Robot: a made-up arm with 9 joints. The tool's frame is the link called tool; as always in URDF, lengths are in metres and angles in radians. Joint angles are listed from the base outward. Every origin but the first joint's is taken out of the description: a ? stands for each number. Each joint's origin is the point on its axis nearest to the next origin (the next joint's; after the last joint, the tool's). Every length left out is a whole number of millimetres.
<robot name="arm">
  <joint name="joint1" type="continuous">
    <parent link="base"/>
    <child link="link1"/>
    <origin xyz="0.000 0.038 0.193" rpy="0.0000 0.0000 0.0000"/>
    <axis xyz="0 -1 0"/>
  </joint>
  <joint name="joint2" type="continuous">
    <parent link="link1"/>
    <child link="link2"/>
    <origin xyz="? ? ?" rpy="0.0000 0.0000 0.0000"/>
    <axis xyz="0 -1 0"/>
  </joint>
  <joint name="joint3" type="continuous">
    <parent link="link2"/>
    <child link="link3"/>
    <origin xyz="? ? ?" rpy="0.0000 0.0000 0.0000"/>
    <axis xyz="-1 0 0"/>
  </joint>
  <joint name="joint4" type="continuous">
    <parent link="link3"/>
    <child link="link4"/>
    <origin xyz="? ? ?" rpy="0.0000 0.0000 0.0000"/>
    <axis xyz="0 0 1"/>
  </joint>
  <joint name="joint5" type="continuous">
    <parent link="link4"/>
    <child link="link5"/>
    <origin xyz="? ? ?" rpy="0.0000 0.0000 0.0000"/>
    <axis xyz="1 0 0"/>
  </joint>
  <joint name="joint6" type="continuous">
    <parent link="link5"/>
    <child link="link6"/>
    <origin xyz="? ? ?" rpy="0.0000 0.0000 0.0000"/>
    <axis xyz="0 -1 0"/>
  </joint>
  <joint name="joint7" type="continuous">
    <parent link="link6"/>
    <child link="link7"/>
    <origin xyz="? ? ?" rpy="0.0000 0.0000 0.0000"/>
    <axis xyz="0 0 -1"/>
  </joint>
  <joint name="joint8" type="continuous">
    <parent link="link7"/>
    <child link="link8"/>
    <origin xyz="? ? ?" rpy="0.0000 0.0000 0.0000"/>
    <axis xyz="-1 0 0"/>
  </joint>
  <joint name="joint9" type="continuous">
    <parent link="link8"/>
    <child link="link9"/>
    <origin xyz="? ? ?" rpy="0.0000 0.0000 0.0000"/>
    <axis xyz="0 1 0"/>
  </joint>
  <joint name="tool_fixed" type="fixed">
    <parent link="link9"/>
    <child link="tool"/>
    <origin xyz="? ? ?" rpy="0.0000 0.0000 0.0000"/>
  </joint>
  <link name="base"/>
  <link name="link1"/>
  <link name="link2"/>
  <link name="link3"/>
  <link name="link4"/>
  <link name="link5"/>
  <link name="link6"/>
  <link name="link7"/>
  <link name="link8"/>
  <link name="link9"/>
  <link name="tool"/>
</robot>
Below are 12 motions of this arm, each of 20 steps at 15 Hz.
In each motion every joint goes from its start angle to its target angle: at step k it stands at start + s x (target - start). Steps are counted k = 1, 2, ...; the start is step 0. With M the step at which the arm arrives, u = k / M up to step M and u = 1 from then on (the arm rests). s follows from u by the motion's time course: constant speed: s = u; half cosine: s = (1 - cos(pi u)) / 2; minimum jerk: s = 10 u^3 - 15 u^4 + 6 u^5.
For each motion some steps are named. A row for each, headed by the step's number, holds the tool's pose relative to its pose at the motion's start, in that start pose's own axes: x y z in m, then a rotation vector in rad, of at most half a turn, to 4 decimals.
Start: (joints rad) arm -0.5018 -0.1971 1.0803 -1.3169 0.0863 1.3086 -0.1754 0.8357 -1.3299
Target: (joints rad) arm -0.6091 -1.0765 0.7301 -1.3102 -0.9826 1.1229 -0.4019 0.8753 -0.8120
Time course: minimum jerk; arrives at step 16
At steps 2, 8, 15, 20:
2: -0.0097 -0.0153 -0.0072 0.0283 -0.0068 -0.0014
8: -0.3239 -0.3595 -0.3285 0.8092 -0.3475 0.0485
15: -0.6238 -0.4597 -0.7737 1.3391 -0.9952 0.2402
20: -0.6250 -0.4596 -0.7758 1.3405 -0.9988 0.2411

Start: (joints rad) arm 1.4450 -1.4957 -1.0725 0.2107 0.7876 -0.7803 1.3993 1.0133 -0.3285
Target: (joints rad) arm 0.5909 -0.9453 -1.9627 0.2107 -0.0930 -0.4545 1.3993 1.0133 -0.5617
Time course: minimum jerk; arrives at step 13
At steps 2, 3, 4, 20:
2: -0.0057 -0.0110 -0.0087 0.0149 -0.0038 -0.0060
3: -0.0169 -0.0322 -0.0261 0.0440 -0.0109 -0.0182
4: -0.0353 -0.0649 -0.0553 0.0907 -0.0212 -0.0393
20: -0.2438 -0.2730 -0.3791 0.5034 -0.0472 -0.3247

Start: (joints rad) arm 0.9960 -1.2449 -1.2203 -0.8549 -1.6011 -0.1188 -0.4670 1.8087 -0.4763
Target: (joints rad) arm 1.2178 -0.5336 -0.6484 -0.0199 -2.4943 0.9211 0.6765 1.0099 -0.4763
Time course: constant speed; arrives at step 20
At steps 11, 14, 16, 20:
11: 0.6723 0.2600 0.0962 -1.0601 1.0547 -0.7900
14: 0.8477 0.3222 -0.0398 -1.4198 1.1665 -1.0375
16: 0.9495 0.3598 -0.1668 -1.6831 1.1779 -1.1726
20: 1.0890 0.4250 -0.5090 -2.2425 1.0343 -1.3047

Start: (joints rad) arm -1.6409 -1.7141 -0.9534 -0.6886 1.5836 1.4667 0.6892 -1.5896 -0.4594
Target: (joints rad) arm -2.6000 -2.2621 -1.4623 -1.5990 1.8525 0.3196 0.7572 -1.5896 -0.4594
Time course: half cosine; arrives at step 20
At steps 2, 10, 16, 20:
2: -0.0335 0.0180 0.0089 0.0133 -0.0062 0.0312
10: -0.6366 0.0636 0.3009 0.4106 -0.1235 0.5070
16: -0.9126 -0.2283 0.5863 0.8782 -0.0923 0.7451
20: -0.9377 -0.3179 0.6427 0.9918 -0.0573 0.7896

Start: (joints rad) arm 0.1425 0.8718 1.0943 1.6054 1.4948 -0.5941 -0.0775 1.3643 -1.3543
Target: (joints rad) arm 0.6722 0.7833 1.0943 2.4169 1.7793 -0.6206 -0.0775 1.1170 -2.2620
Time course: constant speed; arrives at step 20
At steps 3, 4, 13, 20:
3: -0.0307 -0.0283 -0.0561 0.0730 -0.1286 -0.0419
4: -0.0411 -0.0360 -0.0767 0.0959 -0.1698 -0.0590
13: -0.1431 -0.0576 -0.2893 0.2520 -0.5007 -0.2773
20: -0.2347 -0.0121 -0.4640 0.2865 -0.7079 -0.5119

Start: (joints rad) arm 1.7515 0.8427 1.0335 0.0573 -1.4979 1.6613 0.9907 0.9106 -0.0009
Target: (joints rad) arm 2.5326 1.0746 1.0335 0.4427 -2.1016 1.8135 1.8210 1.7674 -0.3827
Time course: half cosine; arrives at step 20
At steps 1, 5, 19, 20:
1: -0.0016 0.0073 0.0016 -0.0084 -0.0026 -0.0018
5: -0.0334 0.1740 0.0233 -0.2006 -0.0597 -0.0346
19: -0.1009 0.9351 -0.3413 -1.3475 -0.2991 0.0671
20: -0.1010 0.9382 -0.3460 -1.3558 -0.2998 0.0698

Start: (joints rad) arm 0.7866 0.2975 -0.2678 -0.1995 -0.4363 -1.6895 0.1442 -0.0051 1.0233
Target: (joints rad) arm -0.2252 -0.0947 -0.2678 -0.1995 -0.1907 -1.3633 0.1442 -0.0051 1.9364
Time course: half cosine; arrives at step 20
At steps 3, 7, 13, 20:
3: 0.0838 0.0191 0.0381 -0.0073 0.1039 -0.0183
7: 0.4356 0.0694 0.1254 -0.0255 0.5232 -0.0861
13: 1.1116 0.0482 -0.0126 -0.0049 1.4037 -0.1961
20: 1.3903 -0.0249 -0.2486 0.0500 1.9359 -0.2375

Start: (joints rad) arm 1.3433 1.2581 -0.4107 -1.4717 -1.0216 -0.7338 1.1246 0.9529 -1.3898
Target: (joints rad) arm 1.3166 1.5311 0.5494 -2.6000 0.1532 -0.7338 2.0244 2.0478 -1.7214
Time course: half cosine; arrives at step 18
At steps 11, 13, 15, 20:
11: -0.5360 0.4082 -0.8921 1.2324 0.6449 0.4026
13: -0.6945 0.5870 -0.8666 1.6532 0.5990 0.3978
15: -0.7837 0.7121 -0.7960 1.9762 0.5026 0.3531
20: -0.8233 0.7796 -0.7369 2.1690 0.4172 0.3067

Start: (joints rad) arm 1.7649 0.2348 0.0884 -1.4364 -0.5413 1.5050 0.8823 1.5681 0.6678
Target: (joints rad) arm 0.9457 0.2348 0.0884 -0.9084 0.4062 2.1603 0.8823 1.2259 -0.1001
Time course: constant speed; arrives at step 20
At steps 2, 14, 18, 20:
2: 0.0444 -0.0788 -0.0652 0.1136 -0.0646 0.0744
14: 0.4256 -0.3051 -0.3943 0.6940 -0.3217 0.3665
18: 0.5327 -0.3147 -0.4439 0.8262 -0.3622 0.3872
20: 0.5722 -0.3162 -0.4546 0.8768 -0.3802 0.3812

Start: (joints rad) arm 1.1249 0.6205 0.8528 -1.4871 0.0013 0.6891 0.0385 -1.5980 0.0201
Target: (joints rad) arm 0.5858 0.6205 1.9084 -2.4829 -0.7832 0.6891 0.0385 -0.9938 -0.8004
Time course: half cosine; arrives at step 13
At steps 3, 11, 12, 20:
3: -0.1092 0.1523 -0.1355 -0.2256 -0.0732 0.1420
11: -0.8988 -0.0324 -1.0026 -0.9573 -1.0840 1.1897
12: -0.9069 -0.0584 -1.0351 -0.9687 -1.1505 1.2256
20: -0.9088 -0.0667 -1.0458 -0.9723 -1.1730 1.2370

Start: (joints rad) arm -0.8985 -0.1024 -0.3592 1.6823 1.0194 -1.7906 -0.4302 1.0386 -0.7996
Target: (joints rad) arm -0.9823 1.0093 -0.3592 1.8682 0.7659 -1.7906 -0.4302 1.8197 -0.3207
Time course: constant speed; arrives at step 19
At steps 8, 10, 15, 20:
8: 0.0441 0.1026 -0.2689 -0.1577 0.7484 0.1237
10: 0.0227 0.1305 -0.3466 -0.1780 0.9348 0.1698
15: -0.0946 0.2102 -0.5251 -0.1932 1.3895 0.3168
20: -0.2445 0.2884 -0.6243 -0.1654 1.7327 0.4717

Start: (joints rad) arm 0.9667 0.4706 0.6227 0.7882 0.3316 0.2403 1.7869 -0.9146 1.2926
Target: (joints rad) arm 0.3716 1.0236 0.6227 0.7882 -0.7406 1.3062 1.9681 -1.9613 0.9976
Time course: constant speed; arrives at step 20
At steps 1, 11, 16, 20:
1: -0.0516 -0.0676 -0.0223 -0.0004 -0.0325 0.1188
11: -0.0254 -0.7698 -0.0729 0.0545 -0.0554 1.2963
16: 0.2520 -0.9220 0.0033 0.1663 0.1755 1.8108
20: 0.4984 -0.8974 0.0476 0.3189 0.4869 2.1275

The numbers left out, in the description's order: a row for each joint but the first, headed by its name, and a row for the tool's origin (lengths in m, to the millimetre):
joint2: 0.032 0.000 0.241
joint3: -0.153 0.000 -0.336
joint4: 0.000 -0.108 0.001
joint5: -0.012 -0.063 0.000
joint6: 0.000 -0.126 -0.070
joint7: 0.049 0.000 0.762
joint8: 0.057 0.040 0.000
joint9: 0.000 0.021 0.365
tool: -0.066 0.000 0.273

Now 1 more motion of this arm.
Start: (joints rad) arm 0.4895 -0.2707 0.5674 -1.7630 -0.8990 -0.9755 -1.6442 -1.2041 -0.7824
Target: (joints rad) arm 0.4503 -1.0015 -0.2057 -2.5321 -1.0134 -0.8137 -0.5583 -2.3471 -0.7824
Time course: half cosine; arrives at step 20
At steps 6, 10, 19, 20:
6: -0.0750 -0.1229 0.0653 0.0659 -0.3173 -0.4029
10: -0.3089 -0.1508 0.0481 0.1510 -0.9276 -0.8308
19: -0.4939 -0.0282 -0.3544 0.2161 -2.2514 -0.8376
20: -0.4927 -0.0284 -0.3603 0.2154 -2.2684 -0.8298

